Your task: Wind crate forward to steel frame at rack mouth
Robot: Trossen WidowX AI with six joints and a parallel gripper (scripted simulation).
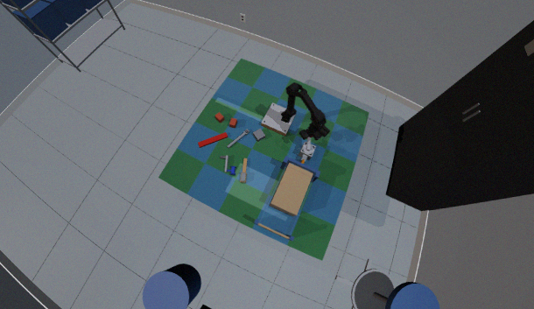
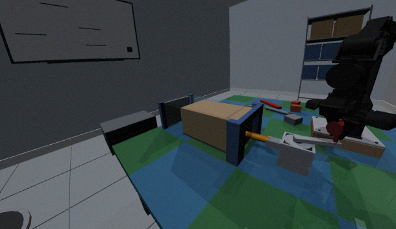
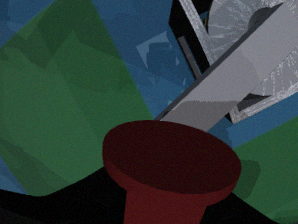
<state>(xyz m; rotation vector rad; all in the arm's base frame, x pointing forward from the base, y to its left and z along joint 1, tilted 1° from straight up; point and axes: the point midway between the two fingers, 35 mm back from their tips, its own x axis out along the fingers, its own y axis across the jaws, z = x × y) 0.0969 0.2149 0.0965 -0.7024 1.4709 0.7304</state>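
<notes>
Right now my gripper tip is 4 cm short of the grey crank arm, 1 cm to the right of it and 1 cm above it. Also, from my gripper tip: red knob 2 cm above; blue steel frame 25 cm ahead, 2 cm to the left, 1 cm below; grey winch 8 cm ahead, 2 cm to the left, 8 cm below.
</notes>
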